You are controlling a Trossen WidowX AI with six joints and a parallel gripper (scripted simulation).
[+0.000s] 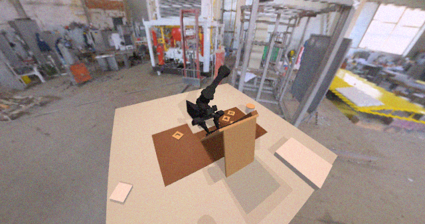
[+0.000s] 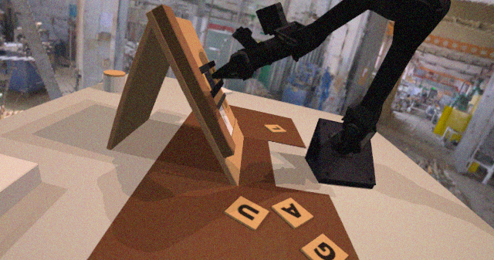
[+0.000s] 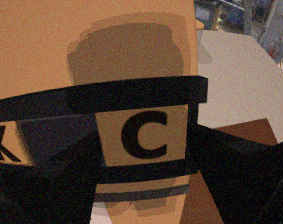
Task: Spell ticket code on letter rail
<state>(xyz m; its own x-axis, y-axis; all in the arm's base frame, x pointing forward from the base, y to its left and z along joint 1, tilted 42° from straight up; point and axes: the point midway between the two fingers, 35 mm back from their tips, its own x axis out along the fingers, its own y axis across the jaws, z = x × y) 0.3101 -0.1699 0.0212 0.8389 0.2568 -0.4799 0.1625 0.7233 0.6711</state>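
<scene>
The white ticket lies 40 mm behind my gripper tip, 90 mm to the left of it and 90 mm below it. The rest, counted from my gripper tip: brown mat (140 mm behind, 90 mm to the left, 170 mm below); then letter tile (90 mm behind, 290 mm to the left, 170 mm below); then white pad (70 mm behind, 510 mm to the right, 170 mm below).
</scene>
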